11 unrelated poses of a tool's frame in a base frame.
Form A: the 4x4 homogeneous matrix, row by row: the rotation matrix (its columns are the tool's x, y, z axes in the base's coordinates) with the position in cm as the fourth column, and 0 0 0 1 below. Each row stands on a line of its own.
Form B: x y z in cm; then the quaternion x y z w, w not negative. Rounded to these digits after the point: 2 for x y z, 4 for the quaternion.
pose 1, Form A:
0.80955, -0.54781, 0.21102, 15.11
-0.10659, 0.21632, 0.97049, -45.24
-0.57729, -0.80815, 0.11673, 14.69
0, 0, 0, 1
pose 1, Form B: 15.11, -45.24, 14.69, -0.6076, 0.2693, 0.1507, 0.7319
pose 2, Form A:
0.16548, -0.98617, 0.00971, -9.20
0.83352, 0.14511, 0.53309, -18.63
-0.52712, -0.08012, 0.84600, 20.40
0, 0, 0, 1
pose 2, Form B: -9.20, -18.63, 20.40, -0.2088, 0.1828, 0.6196, 0.7343
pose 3, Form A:
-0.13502, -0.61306, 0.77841, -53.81
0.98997, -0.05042, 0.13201, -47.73
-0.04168, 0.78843, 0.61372, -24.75
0, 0, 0, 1
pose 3, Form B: -53.81, -47.73, -24.75, 0.2746, 0.3431, 0.6707, 0.5976
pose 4, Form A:
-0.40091, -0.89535, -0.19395, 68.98
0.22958, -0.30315, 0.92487, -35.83
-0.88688, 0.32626, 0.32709, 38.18
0, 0, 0, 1
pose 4, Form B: 68.98, -35.83, 38.18, -0.3792, 0.4389, 0.7126, 0.3947
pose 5, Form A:
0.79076, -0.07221, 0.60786, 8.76
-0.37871, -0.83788, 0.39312, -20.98
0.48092, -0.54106, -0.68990, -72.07
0, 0, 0, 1
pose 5, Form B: 8.76, -20.98, -72.07, -0.9108, 0.1238, -0.2988, 0.2564
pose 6, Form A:
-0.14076, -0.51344, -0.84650, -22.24
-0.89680, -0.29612, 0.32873, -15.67
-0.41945, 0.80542, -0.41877, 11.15
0, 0, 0, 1
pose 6, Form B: -22.24, -15.67, 11.15, 0.6273, -0.5620, -0.5045, 0.1900
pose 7, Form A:
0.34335, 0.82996, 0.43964, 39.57
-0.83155, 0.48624, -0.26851, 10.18
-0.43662, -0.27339, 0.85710, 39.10
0, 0, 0, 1
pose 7, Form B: 39.57, 10.18, 39.10, -0.0015, 0.2673, -0.5068, 0.8196
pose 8, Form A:
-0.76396, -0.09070, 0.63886, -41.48
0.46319, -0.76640, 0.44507, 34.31
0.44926, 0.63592, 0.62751, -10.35
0, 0, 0, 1
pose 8, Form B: -41.48, 34.31, -10.35, 0.3062, 0.3042, 0.8885, 0.1558
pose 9, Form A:
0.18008, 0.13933, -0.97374, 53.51
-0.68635, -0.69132, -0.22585, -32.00
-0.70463, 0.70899, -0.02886, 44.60
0, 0, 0, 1
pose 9, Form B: 53.51, -32.00, 44.60, 0.6892, -0.1984, -0.6088, 0.3391
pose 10, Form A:
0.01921, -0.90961, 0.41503, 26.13
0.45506, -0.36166, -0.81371, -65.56
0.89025, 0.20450, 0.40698, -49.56
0, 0, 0, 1
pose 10, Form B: 26.13, -65.56, -49.56, 0.4934, -0.2303, 0.6613, 0.5159
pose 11, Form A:
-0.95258, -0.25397, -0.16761, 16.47
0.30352, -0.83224, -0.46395, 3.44
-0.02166, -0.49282, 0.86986, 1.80
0, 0, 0, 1
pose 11, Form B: 16.47, 3.44, 1.80, -0.0495, -0.2502, 0.9559, 0.1458
